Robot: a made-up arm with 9 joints. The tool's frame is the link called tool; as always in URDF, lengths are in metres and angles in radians. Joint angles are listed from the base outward.
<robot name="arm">
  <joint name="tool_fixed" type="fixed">
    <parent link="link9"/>
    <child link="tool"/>
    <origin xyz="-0.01 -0.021 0.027" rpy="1.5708 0 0"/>
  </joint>
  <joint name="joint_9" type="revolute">
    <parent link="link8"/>
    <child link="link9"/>
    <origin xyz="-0.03 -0.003 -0.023" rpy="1.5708 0 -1.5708"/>
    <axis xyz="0 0 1"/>
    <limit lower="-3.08" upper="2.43"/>
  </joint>
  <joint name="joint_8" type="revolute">
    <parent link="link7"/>
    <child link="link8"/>
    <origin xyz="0.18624 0.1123 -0.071" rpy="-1.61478 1.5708 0"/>
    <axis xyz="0 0 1"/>
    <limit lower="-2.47" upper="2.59"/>
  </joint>
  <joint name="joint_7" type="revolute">
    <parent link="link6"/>
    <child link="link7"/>
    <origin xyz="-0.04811 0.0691 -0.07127" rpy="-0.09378 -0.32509 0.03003"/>
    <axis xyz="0 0 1"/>
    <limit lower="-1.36" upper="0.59"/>
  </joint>
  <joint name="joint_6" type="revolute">
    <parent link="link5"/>
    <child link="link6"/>
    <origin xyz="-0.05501 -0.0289 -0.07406" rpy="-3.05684 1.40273 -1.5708"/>
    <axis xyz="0 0 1"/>
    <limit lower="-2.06" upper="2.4"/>
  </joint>
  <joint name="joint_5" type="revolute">
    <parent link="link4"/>
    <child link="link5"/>
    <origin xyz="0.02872 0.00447 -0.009" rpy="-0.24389 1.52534 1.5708"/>
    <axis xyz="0 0 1"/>
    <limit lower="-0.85" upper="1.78"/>
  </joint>
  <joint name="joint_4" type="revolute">
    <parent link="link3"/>
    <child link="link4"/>
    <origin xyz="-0.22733 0.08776 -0.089" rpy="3.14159 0 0"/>
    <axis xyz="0 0 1"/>
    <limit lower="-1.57" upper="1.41"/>
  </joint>
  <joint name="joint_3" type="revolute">
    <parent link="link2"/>
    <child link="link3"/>
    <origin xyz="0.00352 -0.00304 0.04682" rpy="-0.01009 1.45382 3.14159"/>
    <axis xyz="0 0 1"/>
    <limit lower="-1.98" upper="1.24"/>
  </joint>
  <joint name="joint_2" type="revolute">
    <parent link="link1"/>
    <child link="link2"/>
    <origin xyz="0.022 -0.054 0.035" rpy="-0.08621 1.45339 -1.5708"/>
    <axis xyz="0 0 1"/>
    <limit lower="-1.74" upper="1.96"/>
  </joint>
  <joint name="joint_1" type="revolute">
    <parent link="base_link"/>
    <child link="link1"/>
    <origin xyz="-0.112 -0.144 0.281" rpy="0 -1.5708 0"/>
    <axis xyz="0 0 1"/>
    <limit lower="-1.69" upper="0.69"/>
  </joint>
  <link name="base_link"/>
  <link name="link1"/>
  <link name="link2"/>
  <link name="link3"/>
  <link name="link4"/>
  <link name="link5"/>
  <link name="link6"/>
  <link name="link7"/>
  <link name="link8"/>
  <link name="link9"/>
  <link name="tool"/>
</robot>
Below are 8 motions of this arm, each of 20 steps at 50 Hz.
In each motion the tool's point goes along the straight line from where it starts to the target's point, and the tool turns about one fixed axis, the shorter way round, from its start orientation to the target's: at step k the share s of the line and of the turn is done. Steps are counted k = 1, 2, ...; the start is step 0. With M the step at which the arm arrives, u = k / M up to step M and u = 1 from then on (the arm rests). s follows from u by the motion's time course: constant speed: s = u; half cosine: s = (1 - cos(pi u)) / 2; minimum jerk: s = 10 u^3 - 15 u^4 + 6 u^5.
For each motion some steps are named. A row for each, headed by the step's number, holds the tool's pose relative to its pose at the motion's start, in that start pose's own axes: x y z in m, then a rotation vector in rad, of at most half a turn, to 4 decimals.
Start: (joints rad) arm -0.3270 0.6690 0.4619 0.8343 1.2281 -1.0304 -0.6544 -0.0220 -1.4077
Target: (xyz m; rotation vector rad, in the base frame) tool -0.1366 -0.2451 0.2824 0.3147 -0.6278 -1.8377
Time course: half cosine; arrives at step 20
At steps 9, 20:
9: -0.0022 0.0038 0.0711 0.0142 0.1789 -0.0723
20: -0.0052 0.0089 0.1685 0.0336 0.4242 -0.1713

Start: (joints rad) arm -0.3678 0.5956 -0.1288 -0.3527 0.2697 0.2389 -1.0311 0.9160 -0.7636
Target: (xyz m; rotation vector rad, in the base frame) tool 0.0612 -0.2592 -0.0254 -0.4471 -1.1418 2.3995
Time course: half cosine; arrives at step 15
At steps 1, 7, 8, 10, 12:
1: 0.0006 0.0001 -0.0003 0.0004 -0.0018 -0.0017
7: 0.0256 0.0028 -0.0124 0.0144 -0.0725 -0.0696
8: 0.0316 0.0035 -0.0153 0.0177 -0.0894 -0.0859
10: 0.0429 0.0047 -0.0208 0.0241 -0.1214 -0.1166
12: 0.0517 0.0057 -0.0250 0.0290 -0.1464 -0.1406

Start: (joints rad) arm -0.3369 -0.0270 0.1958 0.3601 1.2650 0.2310 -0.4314 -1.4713 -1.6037
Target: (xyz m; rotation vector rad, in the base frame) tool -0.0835 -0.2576 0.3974 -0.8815 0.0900 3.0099
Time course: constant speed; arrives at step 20
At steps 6, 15, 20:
6: -0.0115 0.0655 -0.0112 -0.1877 -0.1456 -0.2485
15: -0.0288 0.1638 -0.0280 -0.4692 -0.3641 -0.6213
20: -0.0384 0.2184 -0.0373 -0.6256 -0.4855 -0.8284

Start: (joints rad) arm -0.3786 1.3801 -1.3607 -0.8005 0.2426 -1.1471 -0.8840 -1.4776 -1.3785
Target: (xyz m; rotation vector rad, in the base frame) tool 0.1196 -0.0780 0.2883 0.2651 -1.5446 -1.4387
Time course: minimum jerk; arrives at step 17
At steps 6, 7, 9, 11, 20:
6: 0.0077 0.0005 -0.0153 -0.0572 -0.0078 0.0107
7: 0.0109 0.0007 -0.0215 -0.0806 -0.0111 0.0150
9: 0.0178 0.0011 -0.0353 -0.1324 -0.0182 0.0247
11: 0.0244 0.0015 -0.0484 -0.1814 -0.0249 0.0338
20: 0.0321 0.0019 -0.0636 -0.2386 -0.0327 0.0445

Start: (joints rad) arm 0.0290 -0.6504 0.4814 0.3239 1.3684 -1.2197 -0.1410 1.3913 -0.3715
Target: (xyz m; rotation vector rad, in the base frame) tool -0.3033 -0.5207 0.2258 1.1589 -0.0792 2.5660
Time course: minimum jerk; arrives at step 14
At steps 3, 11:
3: 0.0020 -0.0005 0.0030 0.0073 0.0256 -0.0342
11: 0.0272 -0.0061 0.0405 0.0972 0.3430 -0.4584

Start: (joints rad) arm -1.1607 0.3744 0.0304 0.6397 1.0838 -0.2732 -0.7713 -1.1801 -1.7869
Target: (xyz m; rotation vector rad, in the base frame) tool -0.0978 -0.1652 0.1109 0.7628 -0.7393 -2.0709
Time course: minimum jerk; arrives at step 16
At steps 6, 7, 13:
6: 0.0141 0.0029 -0.0151 0.0165 -0.0525 0.1163
7: 0.0196 0.0041 -0.0211 0.0230 -0.0733 0.1623
13: 0.0486 0.0101 -0.0523 0.0570 -0.1815 0.4021

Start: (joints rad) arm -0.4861 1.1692 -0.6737 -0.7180 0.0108 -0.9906 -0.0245 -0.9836 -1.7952
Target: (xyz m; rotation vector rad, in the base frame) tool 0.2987 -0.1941 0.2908 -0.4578 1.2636 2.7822
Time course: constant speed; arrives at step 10
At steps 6, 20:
6: 0.0011 0.0308 0.0121 0.0512 0.0869 -0.0812
20: 0.0018 0.0513 0.0201 0.0853 0.1448 -0.1353

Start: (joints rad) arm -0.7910 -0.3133 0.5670 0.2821 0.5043 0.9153 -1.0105 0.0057 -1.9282
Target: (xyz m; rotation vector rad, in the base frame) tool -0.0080 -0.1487 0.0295 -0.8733 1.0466 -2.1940
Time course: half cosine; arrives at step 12
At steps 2, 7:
2: -0.0020 -0.0017 -0.0001 -0.0153 -0.0028 0.0127
7: -0.0187 -0.0163 -0.0011 -0.1434 -0.0261 0.1195

